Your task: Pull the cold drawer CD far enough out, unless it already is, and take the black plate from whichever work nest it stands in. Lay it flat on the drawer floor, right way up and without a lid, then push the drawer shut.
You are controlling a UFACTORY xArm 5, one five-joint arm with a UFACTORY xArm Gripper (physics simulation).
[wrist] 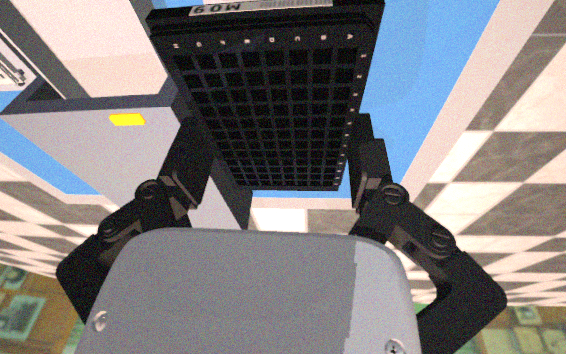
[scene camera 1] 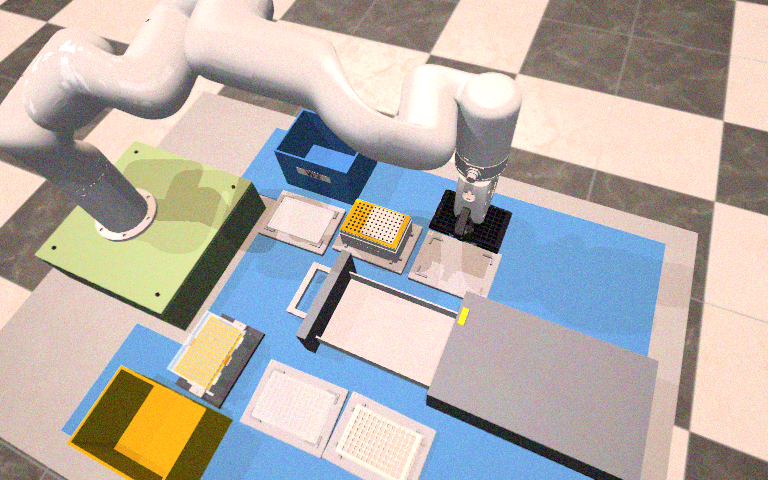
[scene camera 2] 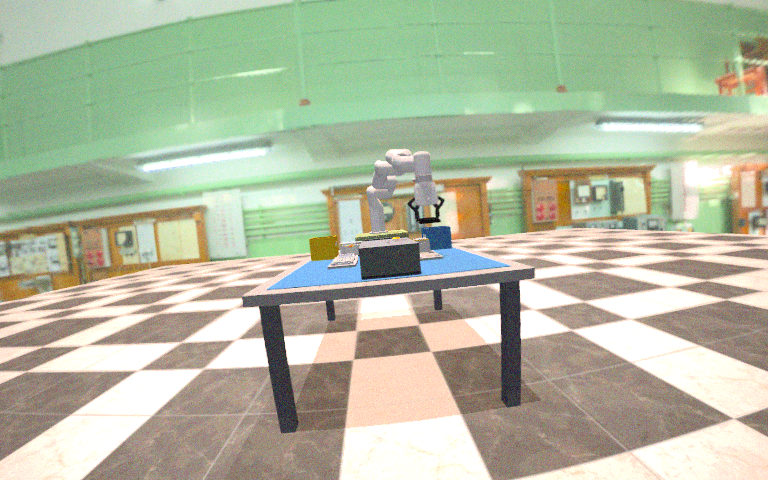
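Where they show: gripper, between the fingertips: (wrist: 276, 133) (scene camera 1: 470, 218) (scene camera 2: 427, 219); arm's base, origin of its link: (scene camera 1: 127, 215) (scene camera 2: 378, 232).
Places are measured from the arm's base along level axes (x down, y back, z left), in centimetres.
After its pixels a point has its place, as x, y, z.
Note:
My gripper (scene camera 1: 463, 227) @[-6.7, -69.1, 11.2] (scene camera 2: 427, 219) @[-6.7, -69.1, 11.2] (wrist: 276, 133) @[-6.7, -69.1, 11.2] is shut on the black plate (scene camera 1: 497, 221) @[-6.7, -73.8, 11.7] (wrist: 272, 75) @[-6.7, -65.6, 11.9], which is level, well side up and without a lid, high above the table. A finger stands at each long side of it. In the wrist view its near end bears a label and the letters A to H. The cold drawer (scene camera 1: 390, 325) @[8.5, -58.3, -6.6] (wrist: 112, 45) @[8.5, -67.9, -8.1] is pulled out of its grey housing (scene camera 1: 543, 367) @[0.1, -85.5, -9.8] (scene camera 2: 390, 259) @[4.6, -101.7, -13.6] (wrist: 100, 145) @[0.1, -74.3, -11.0]; its pale floor shows bare. The drawer's front panel (scene camera 1: 327, 302) @[2.3, -46.7, -7.2] and white handle (scene camera 1: 299, 302) @[3.4, -41.2, -8.1] face the robot base. The black plate hangs beyond the drawer's far side.
A bare nest (scene camera 1: 421, 261) @[9.1, -60.8, 8.6] lies beside the drawer, next to a nest with a yellow-topped box (scene camera 1: 376, 223) @[2.6, -50.7, 11.7]. Nests with white plates (scene camera 1: 300, 219) @[8.4, -32.4, 12.0] (scene camera 1: 294, 404) @[8.3, -45.5, -25.2] (scene camera 1: 380, 441) @[7.8, -62.2, -26.9], a dark stand with a yellow plate (scene camera 1: 209, 350) @[2.6, -28.8, -21.1], a blue bin (scene camera 1: 317, 175) @[2.6, -34.6, 20.5] and a yellow bin (scene camera 1: 161, 430) @[9.9, -22.9, -35.7] stand around.

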